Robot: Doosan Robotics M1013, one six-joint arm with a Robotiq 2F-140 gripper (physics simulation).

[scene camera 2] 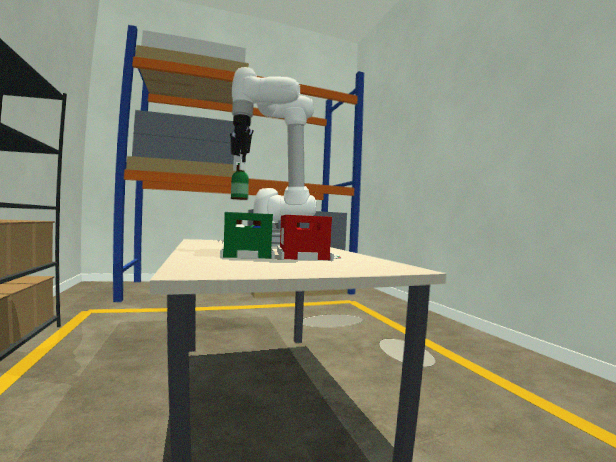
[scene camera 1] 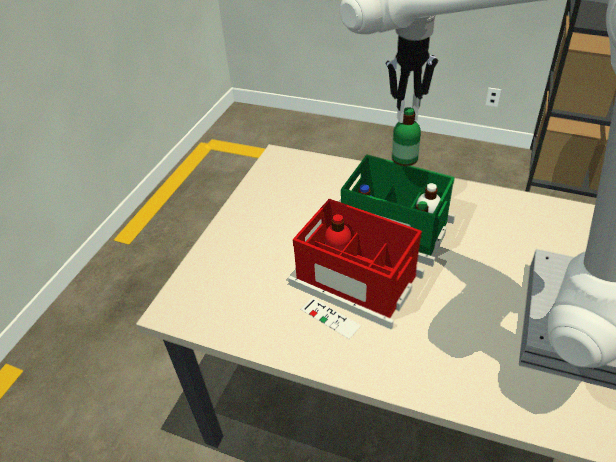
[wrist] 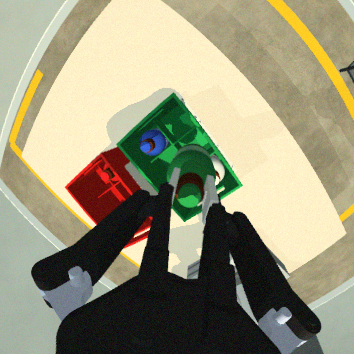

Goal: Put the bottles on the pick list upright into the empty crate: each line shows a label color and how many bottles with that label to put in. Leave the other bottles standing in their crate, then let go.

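Places are measured from the arm's base along level axes (x down, y ahead, z right), in millimetres.
Pixels of known places: gripper, fingertip midpoint: [scene camera 2: 239, 170] [scene camera 1: 407, 119] [wrist: 191, 180].
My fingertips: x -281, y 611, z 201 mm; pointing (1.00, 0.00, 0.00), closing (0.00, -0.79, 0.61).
For each thing: its top centre in the pictures, then the offset to it from my fingertips. "spot": a spot on its surface instead. Level surfaces: height alone.
- green bottle, top centre: [wrist: 188, 197] [scene camera 1: 409, 109] [scene camera 2: 240, 163] dx -32, dy -4, dz -5 mm
- green crate, top centre: [wrist: 179, 164] [scene camera 1: 398, 183] [scene camera 2: 248, 213] dx +183, dy -2, dz -46 mm
- blue bottle, top centre: [wrist: 144, 146] [scene camera 1: 364, 187] dx +195, dy +84, dz -85 mm
- white bottle, top centre: [wrist: 213, 180] [scene camera 1: 431, 186] dx +195, dy -91, dz -8 mm
- green-capped bottle, top centre: [scene camera 1: 422, 204] dx +195, dy -90, dz -93 mm
- red crate, top centre: [scene camera 1: 357, 235] [wrist: 110, 208] [scene camera 2: 304, 216] dx +183, dy +24, dz -289 mm
- red bottle, top centre: [scene camera 1: 337, 217] [wrist: 104, 176] dx +195, dy +102, dz -234 mm
- pick list, surface spot: [scene camera 1: 349, 330] spot: dx +356, dy -23, dz -453 mm
- table, surface height: dx +358 mm
My gripper [scene camera 1: 408, 113] [scene camera 2: 240, 162] [wrist: 191, 180] is shut on the neck of a green bottle [scene camera 1: 406, 139] [scene camera 2: 239, 187] [wrist: 192, 161], held upright above the green crate [scene camera 1: 385, 211] [scene camera 2: 248, 242] [wrist: 145, 120]. In that crate are a blue bottle [scene camera 1: 365, 189] [wrist: 154, 142], a white bottle [scene camera 1: 429, 203] [wrist: 218, 169] and another green-capped bottle [scene camera 1: 423, 206], hidden in the wrist view. The red crate [scene camera 1: 304, 265] [scene camera 2: 306, 242] [wrist: 87, 200] holds a red bottle [scene camera 1: 338, 234] at its left end. The pick list [scene camera 1: 349, 330] shows red 1, green 2, white 1.
Both crates stand close side by side on the table [scene camera 1: 225, 280] [scene camera 2: 350, 272], with low grey rails [scene camera 1: 345, 304] around their bases. The arm's base plate [scene camera 1: 532, 320] is at the table's right in scene camera 1. A black shelf rack [scene camera 2: 61, 200] stands beyond the table.
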